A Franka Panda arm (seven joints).
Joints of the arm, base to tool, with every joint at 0 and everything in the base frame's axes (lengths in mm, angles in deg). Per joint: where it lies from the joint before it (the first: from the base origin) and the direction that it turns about. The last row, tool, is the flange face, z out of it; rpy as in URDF.
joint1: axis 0 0 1 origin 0.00 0.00 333.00
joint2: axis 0 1 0 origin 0.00 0.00 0.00
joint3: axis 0 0 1 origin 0.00 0.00 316.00
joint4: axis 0 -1 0 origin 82.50 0.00 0.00
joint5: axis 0 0 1 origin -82.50 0.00 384.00
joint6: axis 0 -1 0 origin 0.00 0.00 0.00
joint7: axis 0 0 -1 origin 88.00 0.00 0.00
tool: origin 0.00 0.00 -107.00 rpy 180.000 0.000 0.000
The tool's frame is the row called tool.
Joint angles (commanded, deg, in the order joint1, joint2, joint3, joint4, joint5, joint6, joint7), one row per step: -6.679, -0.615, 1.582, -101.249, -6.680, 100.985, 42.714; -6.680, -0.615, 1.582, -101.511, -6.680, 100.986, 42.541; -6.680, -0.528, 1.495, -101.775, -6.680, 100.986, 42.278; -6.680, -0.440, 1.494, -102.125, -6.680, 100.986, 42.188; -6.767, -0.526, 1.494, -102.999, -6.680, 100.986, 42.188; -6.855, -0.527, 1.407, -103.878, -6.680, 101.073, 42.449; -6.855, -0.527, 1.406, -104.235, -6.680, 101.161, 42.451; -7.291, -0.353, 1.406, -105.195, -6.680, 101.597, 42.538
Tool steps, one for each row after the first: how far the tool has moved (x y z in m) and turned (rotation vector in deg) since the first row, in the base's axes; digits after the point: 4 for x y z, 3 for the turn. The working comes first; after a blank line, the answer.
Tool pose at each row, in the base's axes (x y z in m, rotation vector in deg; the steps are taken from these numbers as rounded here): 0.5574, -0.0600, 0.5542, 159.694, -68.704, 3.725; 0.5569, -0.0599, 0.5520, 159.736, -68.413, 3.333; 0.5567, -0.0608, 0.5490, 159.759, -68.100, 2.794; 0.5564, -0.0608, 0.5452, 159.712, -67.892, 2.152; 0.5544, -0.0614, 0.5387, 159.472, -67.859, 1.008; 0.5526, -0.0630, 0.5315, 159.029, -68.296, -0.124; 0.5520, -0.0629, 0.5287, 158.968, -68.233, -0.512; 0.5509, -0.0669, 0.5196, 158.525, -68.753, -1.554

-0.0005, 0.0001, -0.0022, 0.025, 0.280, 0.171; -0.0007, -0.0008, -0.0052, 0.063, 0.659, 0.345; -0.0010, -0.0008, -0.0090, 0.107, 1.105, 0.433; -0.0030, -0.0014, -0.0155, 0.180, 1.890, 0.346; -0.0048, -0.0030, -0.0227, 0.255, 2.648, -0.079; -0.0054, -0.0029, -0.0255, 0.283, 2.916, -0.072; -0.0065, -0.0069, -0.0346, 0.375, 3.601, -0.544
